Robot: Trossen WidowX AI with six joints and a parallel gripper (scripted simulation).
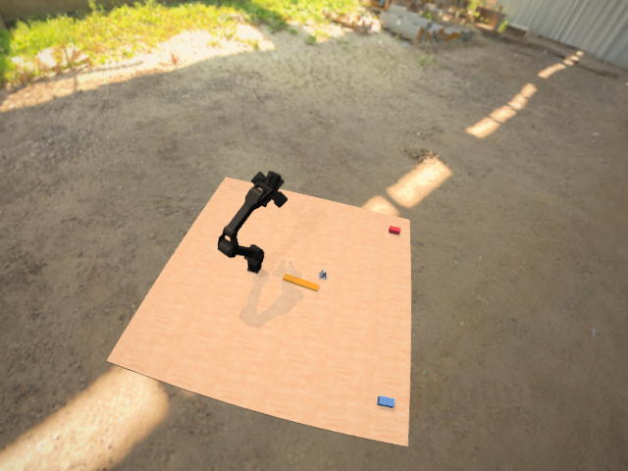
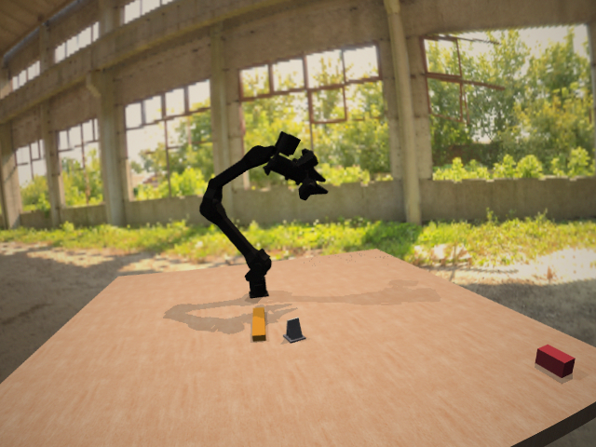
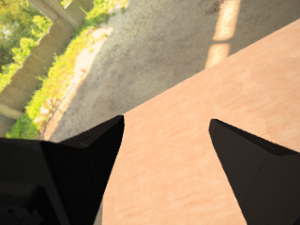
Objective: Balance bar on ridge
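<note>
My gripper tip is 250 mm short of the orange bar, 280 mm to the left of it and 340 mm above it. Also, from my gripper tip: blue block (730 mm ahead, 760 mm to the right, 330 mm below); then red block (730 mm ahead, 240 mm to the left, 330 mm below).
</note>
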